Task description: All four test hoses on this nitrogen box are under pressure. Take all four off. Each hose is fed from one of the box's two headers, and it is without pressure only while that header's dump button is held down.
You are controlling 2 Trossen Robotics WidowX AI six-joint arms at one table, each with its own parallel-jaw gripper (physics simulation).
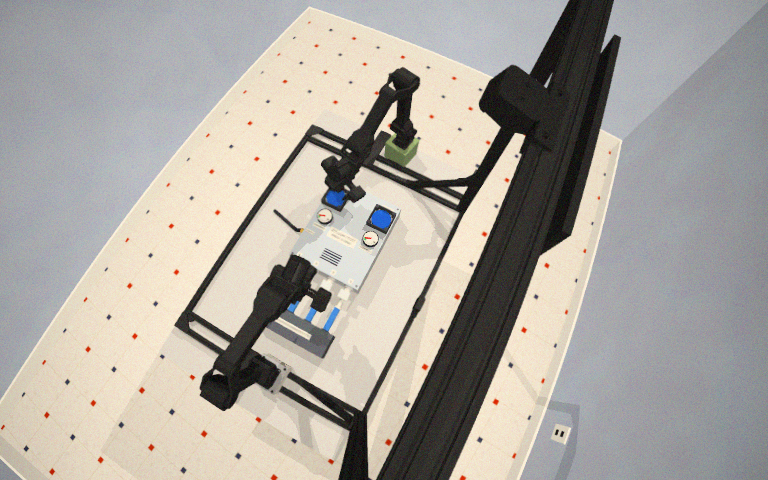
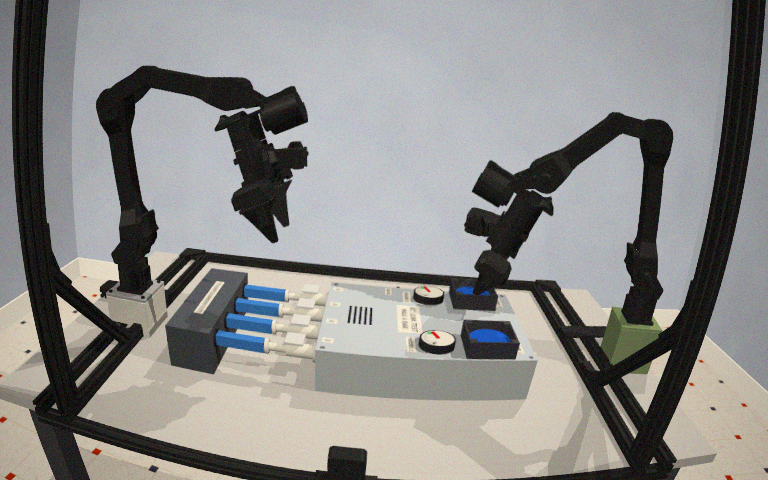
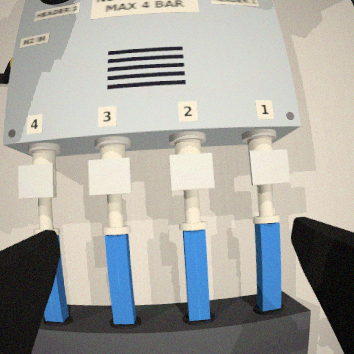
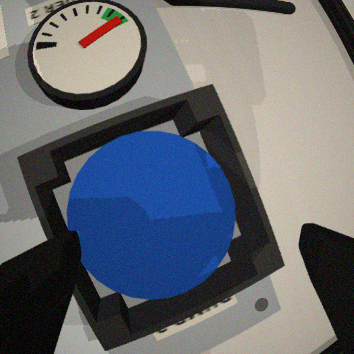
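Where they show: left gripper, fingertip midpoint: (image 2: 281, 234) (image 3: 176, 238); right gripper, fingertip midpoint: (image 2: 479, 283) (image 4: 192, 241); left arm's base, origin of the base link: (image 1: 268, 374) (image 2: 135, 286); right arm's base, origin of the base link: (image 1: 402, 141) (image 2: 636, 318).
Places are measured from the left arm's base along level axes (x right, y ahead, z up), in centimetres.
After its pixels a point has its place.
Observation:
The pale nitrogen box (image 1: 353, 260) @(y 47.8, x 6.0, z 0.1 cm) (image 2: 424, 373) @(y 55.8, x 12.2, z -2.6 cm) (image 3: 210, 100) @(y 41.5, x 4.0, z 0.1 cm) has four hoses joined to its ports: hose 1 (image 2: 240, 341) @(y 26.4, x 10.1, z -1.8 cm) (image 3: 268, 265) @(y 26.4, x 8.8, z -1.5 cm), hose 2 (image 2: 249, 323) @(y 26.2, x 3.1, z -1.9 cm) (image 3: 196, 275) @(y 26.1, x 2.1, z -1.5 cm), hose 3 (image 2: 257, 307) @(y 26.1, x -3.9, z -2.0 cm) (image 3: 120, 280) @(y 26.0, x -4.7, z -1.5 cm) and hose 4 (image 2: 265, 292) @(y 26.1, x -10.9, z -1.8 cm) (image 3: 63, 305) @(y 23.0, x -10.9, z -2.4 cm), partly behind a finger. My left gripper (image 2: 279, 232) @(y 31.4, x 0.0, z 13.6 cm) (image 3: 176, 238) @(y 31.4, x 0.0, z 13.6 cm) is open and empty, high above them. My right gripper (image 2: 481, 291) @(y 66.9, x -12.3, z 3.7 cm) (image 4: 192, 241) @(y 66.9, x -12.3, z 3.7 cm) is open at the header 2 dump button (image 1: 335, 198) @(y 65.2, x -11.4, z 1.7 cm) (image 4: 150, 200) @(y 65.1, x -11.6, z 1.7 cm); contact cannot be told. The header 2 gauge (image 2: 428, 294) @(y 57.0, x -10.0, z 1.5 cm) (image 4: 87, 60) @(y 58.2, x -11.2, z 1.5 cm) has its needle in the green. The header 1 dump button (image 1: 381, 218) @(y 66.2, x 7.5, z 1.7 cm) (image 2: 489, 336) @(y 66.2, x 6.6, z 1.7 cm) has no gripper over it.
A dark block (image 1: 300, 336) @(y 16.0, x 3.2, z 0.1 cm) (image 2: 192, 339) @(y 18.3, x 12.7, z -1.6 cm) (image 3: 165, 340) @(y 20.5, x -1.0, z 0.1 cm) stands at the blue hose ends. The header 1 gauge (image 1: 370, 238) @(y 57.4, x 7.6, z 1.7 cm) (image 2: 437, 341) @(y 57.4, x 8.9, z 1.5 cm) sits beside its button. A short black line (image 1: 287, 220) @(y 51.2, x -25.8, z -6.6 cm) leaves the box side. A black frame (image 1: 243, 226) @(y 40.6, x -39.7, z -5.9 cm) (image 2: 362, 272) @(y 43.9, x -39.2, z -6.3 cm) surrounds the work area.

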